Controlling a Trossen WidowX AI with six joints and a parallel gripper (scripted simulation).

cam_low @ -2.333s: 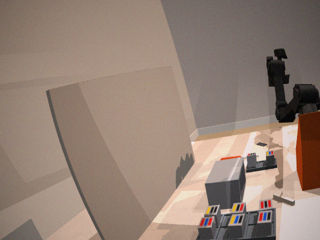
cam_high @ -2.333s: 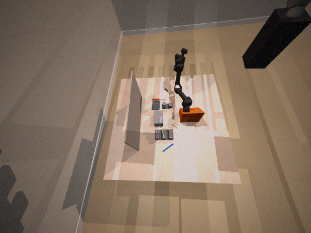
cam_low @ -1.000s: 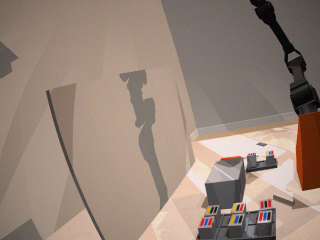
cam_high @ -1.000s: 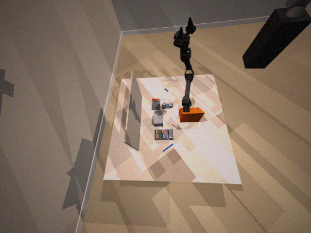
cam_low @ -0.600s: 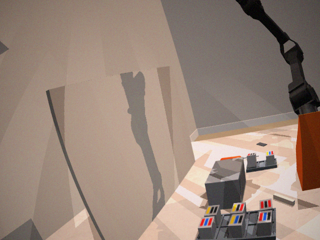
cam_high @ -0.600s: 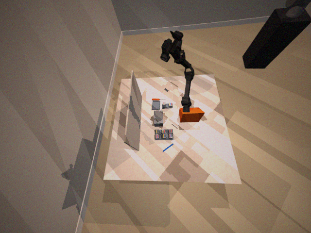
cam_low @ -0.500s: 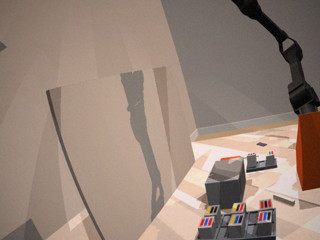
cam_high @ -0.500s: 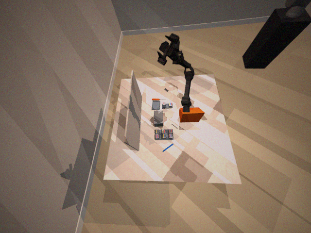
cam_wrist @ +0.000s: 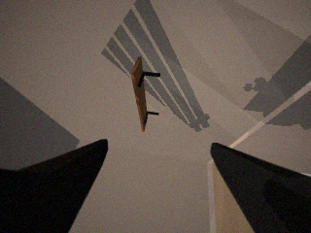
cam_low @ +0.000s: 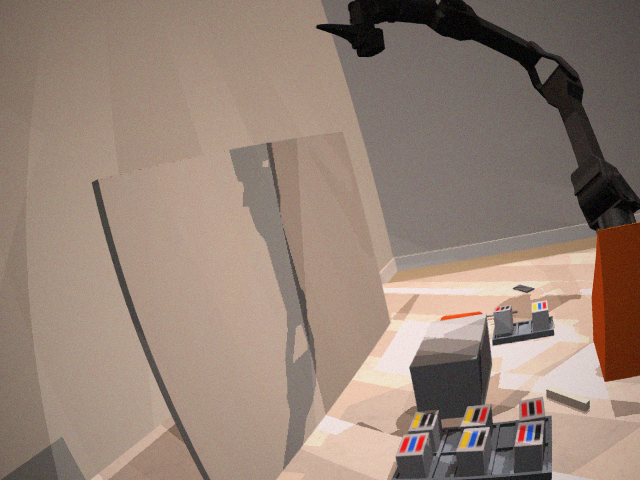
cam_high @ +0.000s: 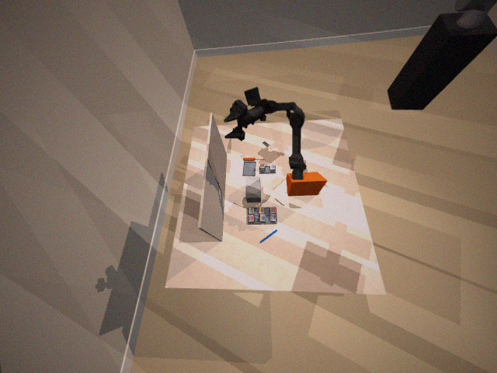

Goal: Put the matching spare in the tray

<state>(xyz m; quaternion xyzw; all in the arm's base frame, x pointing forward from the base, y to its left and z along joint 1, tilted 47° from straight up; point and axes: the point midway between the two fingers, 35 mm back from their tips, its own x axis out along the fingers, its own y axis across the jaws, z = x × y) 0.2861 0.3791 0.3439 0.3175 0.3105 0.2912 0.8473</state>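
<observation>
Now: gripper tip 62 cm above the grey spare block, 23 cm past it and 15 cm to the right of it. From my gripper tip the other things lie so: grey mounted unit 61 cm below, 9 cm behind, 2 cm to the left; then tall panel 43 cm below, 14 cm ahead, 4 cm to the left; then tray 65 cm below, 19 cm to the right, 3 cm behind.
</observation>
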